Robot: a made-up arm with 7 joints. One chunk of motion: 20 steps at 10 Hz.
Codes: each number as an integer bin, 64 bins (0 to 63) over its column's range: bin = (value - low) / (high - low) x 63, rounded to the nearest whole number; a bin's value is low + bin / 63 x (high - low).
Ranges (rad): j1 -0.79..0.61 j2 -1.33..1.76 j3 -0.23..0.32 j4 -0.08..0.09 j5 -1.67..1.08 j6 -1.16..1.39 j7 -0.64..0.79
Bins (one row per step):
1: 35 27 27 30 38 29 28
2: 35 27 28 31 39 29 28
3: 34 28 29 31 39 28 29
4: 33 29 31 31 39 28 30
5: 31 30 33 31 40 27 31
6: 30 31 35 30 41 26 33
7: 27 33 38 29 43 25 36
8: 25 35 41 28 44 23 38
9: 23 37 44 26 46 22 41
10: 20 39 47 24 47 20 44
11: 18 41 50 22 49 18 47
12: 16 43 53 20 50 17 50
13: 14 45 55 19 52 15 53
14: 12 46 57 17 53 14 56
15: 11 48 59 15 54 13 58
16: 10 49 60 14 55 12 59
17: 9 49 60 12 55 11 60
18: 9 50 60 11 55 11 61
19: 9 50 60 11 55 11 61
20: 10 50 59 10 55 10 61
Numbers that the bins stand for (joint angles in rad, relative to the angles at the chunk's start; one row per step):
1: -0.0122 -0.0057 0.0057 0.0010 -0.0113 0.0138 -0.0044
2: -0.0122 -0.0057 0.0144 0.0037 0.0324 0.0138 -0.0044
3: -0.0344 0.0433 0.0232 0.0037 0.0324 -0.0267 0.0183
4: -0.0567 0.0924 0.0406 0.0037 0.0324 -0.0267 0.0410
5: -0.1011 0.1414 0.0581 0.0037 0.0760 -0.0671 0.0637
6: -0.1233 0.1905 0.0756 0.0010 0.1197 -0.1076 0.1090
7: -0.1900 0.2886 0.1017 -0.0017 0.2070 -0.1481 0.1771
8: -0.2344 0.3867 0.1279 -0.0044 0.2506 -0.2290 0.2225
9: -0.2789 0.4848 0.1541 -0.0098 0.3379 -0.2695 0.2906
10: -0.3456 0.5829 0.1803 -0.0152 0.3816 -0.3505 0.3587
11: -0.3900 0.6810 0.2065 -0.0206 0.4689 -0.4314 0.4268
12: -0.4344 0.7790 0.2327 -0.0260 0.5125 -0.4719 0.4949
13: -0.4789 0.8771 0.2502 -0.0287 0.5998 -0.5529 0.5630
14: -0.5233 0.9262 0.2676 -0.0341 0.6435 -0.5933 0.6311
15: -0.5456 1.0243 0.2851 -0.0395 0.6871 -0.6338 0.6765
16: -0.5678 1.0733 0.2938 -0.0422 0.7308 -0.6743 0.6992
17: -0.5900 1.0733 0.2938 -0.0476 0.7308 -0.7148 0.7219
18: -0.5900 1.1224 0.2938 -0.0503 0.7308 -0.7148 0.7446
19: -0.5900 1.1224 0.2938 -0.0503 0.7308 -0.7148 0.7446
20: -0.5678 1.1224 0.2851 -0.0530 0.7308 -0.7552 0.7446

